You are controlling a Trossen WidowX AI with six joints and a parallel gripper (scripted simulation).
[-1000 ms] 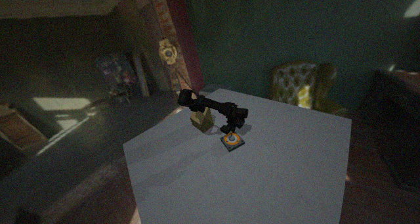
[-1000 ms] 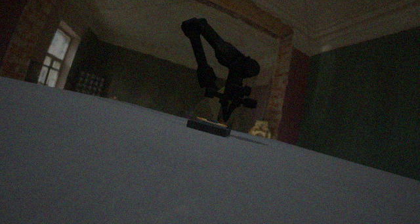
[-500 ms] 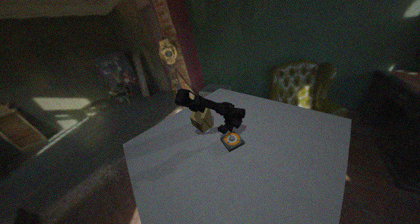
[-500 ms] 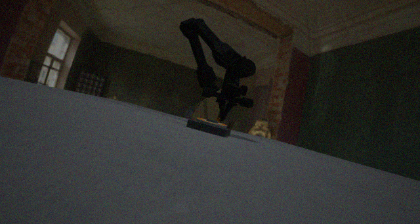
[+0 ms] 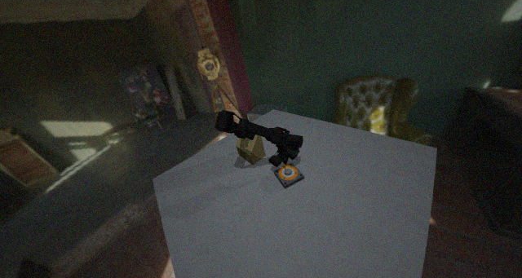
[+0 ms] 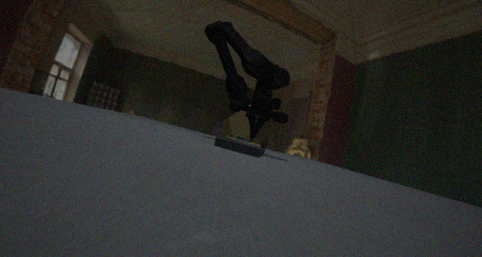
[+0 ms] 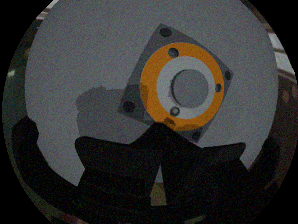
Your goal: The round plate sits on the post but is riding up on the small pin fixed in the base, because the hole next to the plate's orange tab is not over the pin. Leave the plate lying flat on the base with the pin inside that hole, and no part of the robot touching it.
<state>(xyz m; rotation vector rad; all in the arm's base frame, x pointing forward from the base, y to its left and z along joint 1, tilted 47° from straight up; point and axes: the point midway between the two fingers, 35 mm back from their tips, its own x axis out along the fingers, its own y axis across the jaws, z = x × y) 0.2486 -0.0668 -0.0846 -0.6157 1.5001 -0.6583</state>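
Right now my gripper tip is 20 mm to the left of the round orange plate, 20 mm short of it and 10 mm above it. Round my gripper tip: dark square base: 40 mm ahead, 30 mm to the right, 20 mm below.
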